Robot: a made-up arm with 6 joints.
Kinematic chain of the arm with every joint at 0, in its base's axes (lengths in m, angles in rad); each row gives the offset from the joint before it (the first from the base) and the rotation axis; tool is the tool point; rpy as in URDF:
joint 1: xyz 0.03 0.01 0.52 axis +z
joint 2: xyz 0 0.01 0.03 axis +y
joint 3: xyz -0.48 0 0.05 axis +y
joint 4: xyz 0.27 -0.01 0.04 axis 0.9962 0 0.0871
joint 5: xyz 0.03 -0.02 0 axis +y
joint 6: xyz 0.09 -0.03 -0.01 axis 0.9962 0 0.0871
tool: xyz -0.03 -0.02 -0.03 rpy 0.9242 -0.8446 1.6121
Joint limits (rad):
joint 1: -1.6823..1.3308
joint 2: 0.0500..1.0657
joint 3: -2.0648..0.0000
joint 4: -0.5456..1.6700
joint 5: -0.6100..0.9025
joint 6: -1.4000..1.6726
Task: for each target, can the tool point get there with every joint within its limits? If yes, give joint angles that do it. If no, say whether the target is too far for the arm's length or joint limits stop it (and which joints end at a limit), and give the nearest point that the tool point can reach.
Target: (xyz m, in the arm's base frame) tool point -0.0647 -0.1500 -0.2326
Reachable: no: joint limits stop it (at a limit: joint 2, joint 3, joint 5) | nearest point -0.0537 -0.1314 0.5472 | short by 0.780 m
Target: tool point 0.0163 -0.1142 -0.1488
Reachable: no: joint limits stop it (at a limit: joint 1, joint 2, joint 3, joint 5) | nearest point -0.0066 -0.1483 0.5473 | short by 0.697 m
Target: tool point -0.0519 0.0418 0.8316
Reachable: yes | joints -0.2706 0.3517 -0.6891 1.0744 0.3503 -0.4595
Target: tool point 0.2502 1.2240 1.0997
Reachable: no: too far | nearest point 0.0565 0.7360 0.8845 | short by 0.567 m
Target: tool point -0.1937 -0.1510 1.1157
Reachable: yes | joints 0.4035 0.4234 -1.5537 -0.2796 0.0832 0.7546
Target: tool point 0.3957 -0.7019 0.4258
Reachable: no: joint limits stop it (at a limit: joint 1, joint 2, joint 3, joint 4, joint 5) | nearest point -0.0201 -0.6259 0.8909 | short by 0.628 m
